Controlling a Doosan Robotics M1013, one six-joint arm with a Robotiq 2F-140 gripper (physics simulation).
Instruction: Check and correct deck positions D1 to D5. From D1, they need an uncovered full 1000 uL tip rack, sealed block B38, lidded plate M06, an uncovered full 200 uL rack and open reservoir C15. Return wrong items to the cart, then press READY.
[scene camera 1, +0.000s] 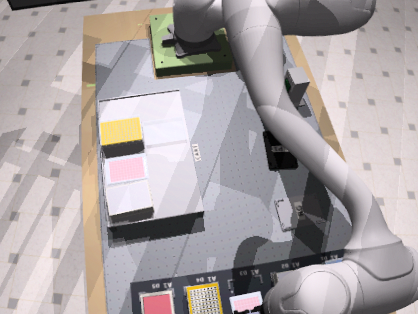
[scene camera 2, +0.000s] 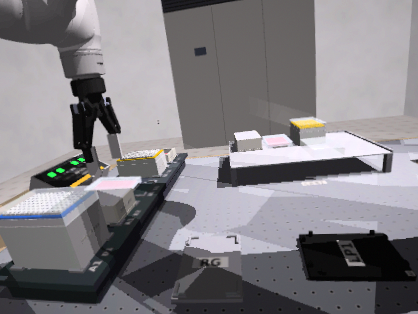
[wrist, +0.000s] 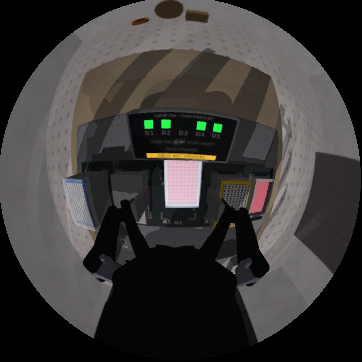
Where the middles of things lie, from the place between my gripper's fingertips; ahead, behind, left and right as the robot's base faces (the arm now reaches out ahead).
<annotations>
My gripper is now 48 cm past the black LP1 pad (scene camera 2: 370, 256), 27 cm to the right of it and 11 cm above it. From my hand the other things lie so: device with green screen (scene camera 1: 296, 80): 69 cm behind, 39 cm to the left, 6 cm below; then cart shelf (scene camera 1: 173, 182): 56 cm behind, 18 cm to the right, 7 cm below.
</annotations>
